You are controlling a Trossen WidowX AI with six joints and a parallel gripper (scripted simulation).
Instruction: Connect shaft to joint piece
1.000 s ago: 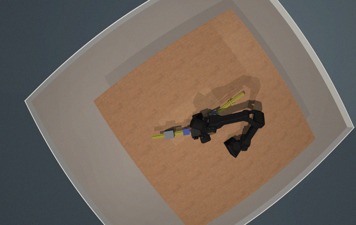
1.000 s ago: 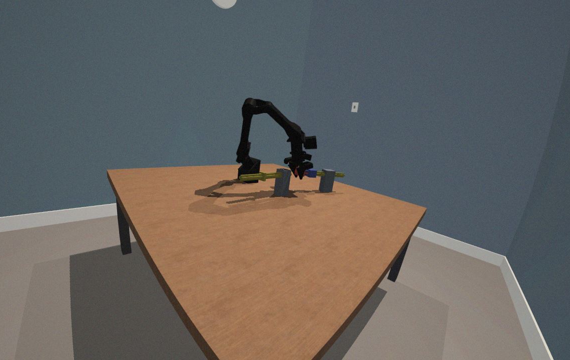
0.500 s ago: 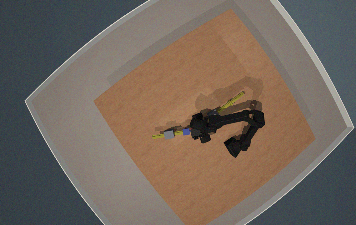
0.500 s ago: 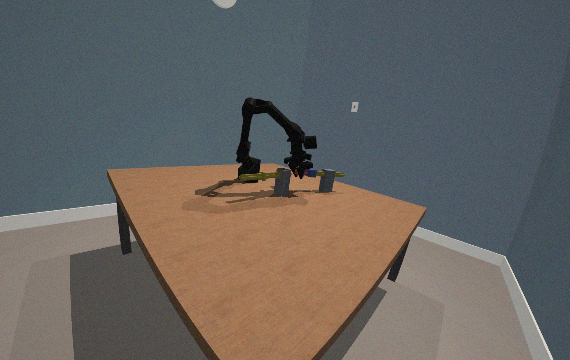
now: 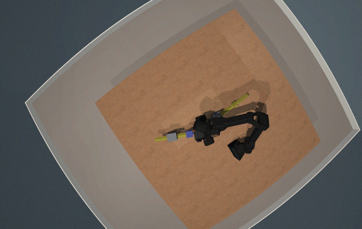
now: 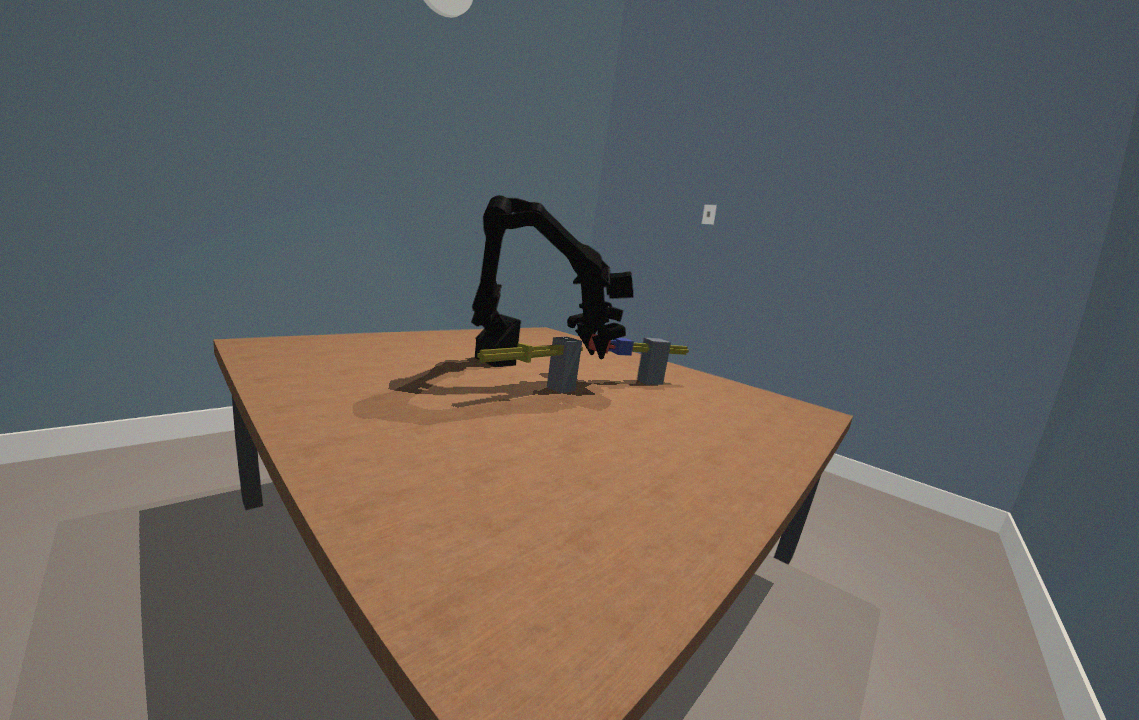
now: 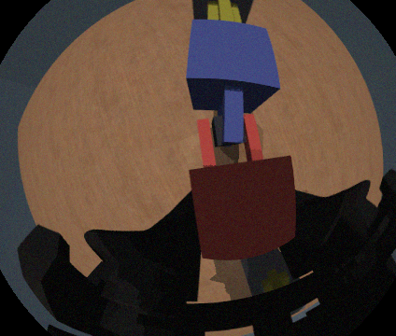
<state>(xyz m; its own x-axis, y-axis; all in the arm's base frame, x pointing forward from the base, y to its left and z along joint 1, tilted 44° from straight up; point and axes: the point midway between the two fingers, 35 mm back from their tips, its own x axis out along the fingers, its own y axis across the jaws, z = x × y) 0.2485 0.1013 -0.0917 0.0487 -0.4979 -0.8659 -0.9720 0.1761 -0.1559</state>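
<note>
Now: gripper tip 10 mm to the right of the red square joint piece and 40 mm below it.
</note>
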